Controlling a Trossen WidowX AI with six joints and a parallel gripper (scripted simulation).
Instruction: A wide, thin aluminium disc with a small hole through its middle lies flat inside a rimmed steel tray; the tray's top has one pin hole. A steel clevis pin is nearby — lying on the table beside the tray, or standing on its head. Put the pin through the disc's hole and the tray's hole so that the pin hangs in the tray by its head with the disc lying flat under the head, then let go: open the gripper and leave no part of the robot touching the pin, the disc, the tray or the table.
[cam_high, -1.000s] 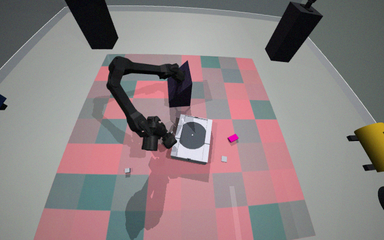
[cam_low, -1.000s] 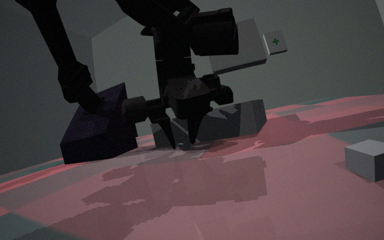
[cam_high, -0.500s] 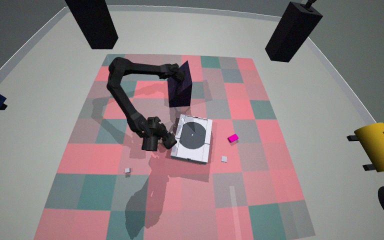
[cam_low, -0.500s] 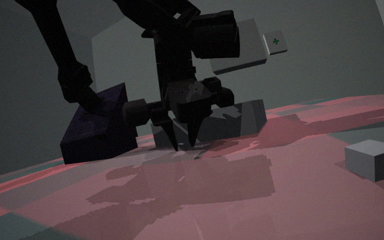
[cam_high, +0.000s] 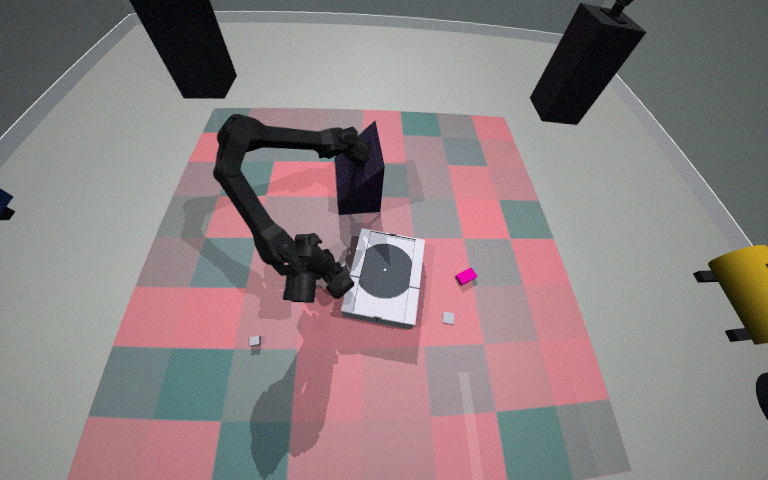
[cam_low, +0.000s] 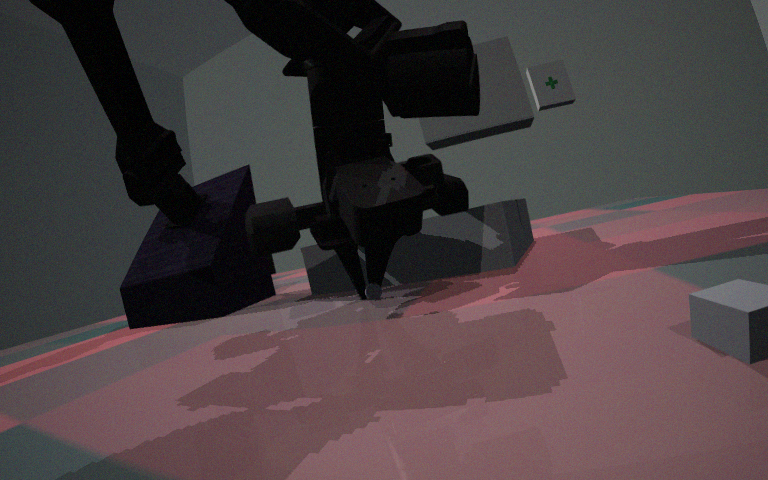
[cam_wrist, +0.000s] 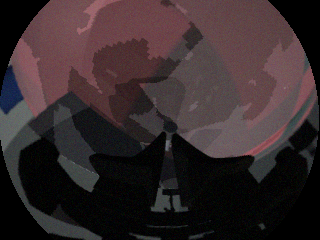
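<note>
The dark aluminium disc is 20 mm ahead of my gripper tip, 140 mm to the left of it and 50 mm above it. The rest, counted from my gripper tip: steel clevis pin: right at my gripper tip; then grey cube: 200 mm ahead, 190 mm to the right, 10 mm above; then steel tray: 30 mm ahead, 140 mm to the left, 40 mm above.
</note>
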